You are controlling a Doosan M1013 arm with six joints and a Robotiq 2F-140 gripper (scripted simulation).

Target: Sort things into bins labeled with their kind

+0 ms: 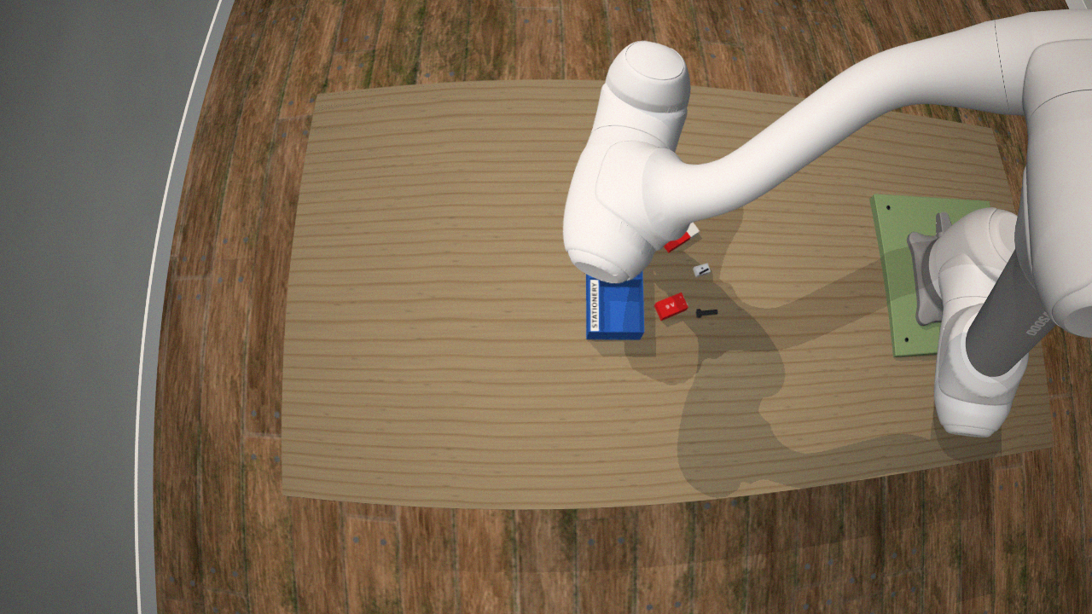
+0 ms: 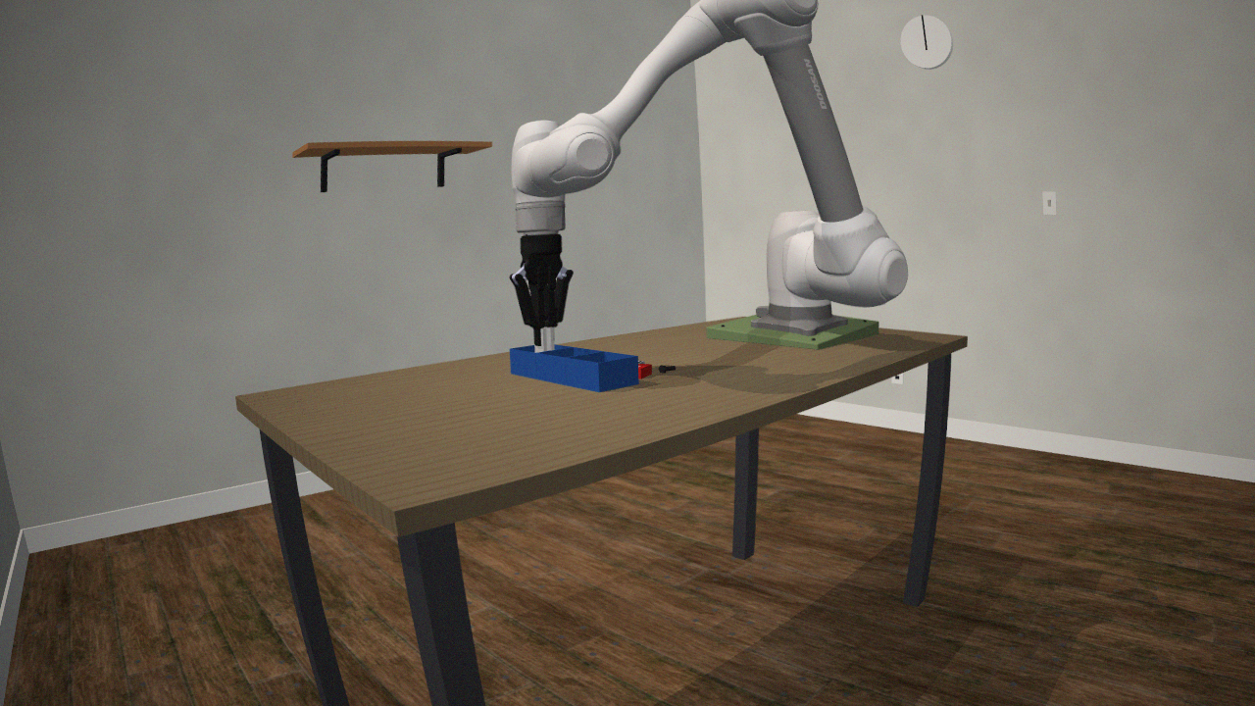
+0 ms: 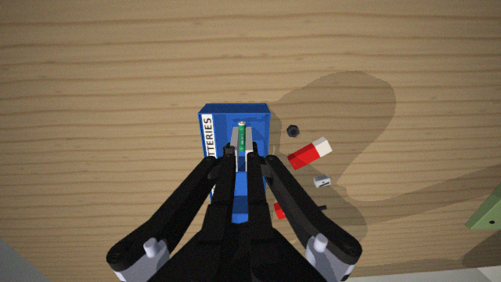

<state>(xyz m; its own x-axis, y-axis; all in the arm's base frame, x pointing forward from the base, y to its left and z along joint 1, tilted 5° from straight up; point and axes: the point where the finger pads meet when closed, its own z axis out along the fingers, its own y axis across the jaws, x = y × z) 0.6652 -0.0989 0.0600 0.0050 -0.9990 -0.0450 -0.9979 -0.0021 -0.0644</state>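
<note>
Now: hand 30 mm above the green battery. From my hand the other things lie so: white eraser 110 mm behind, 30 mm to the left, 40 mm below; black nut 80 mm behind, 50 mm below; white tile 140 mm behind, 90 mm to the left, 40 mm below.
</note>
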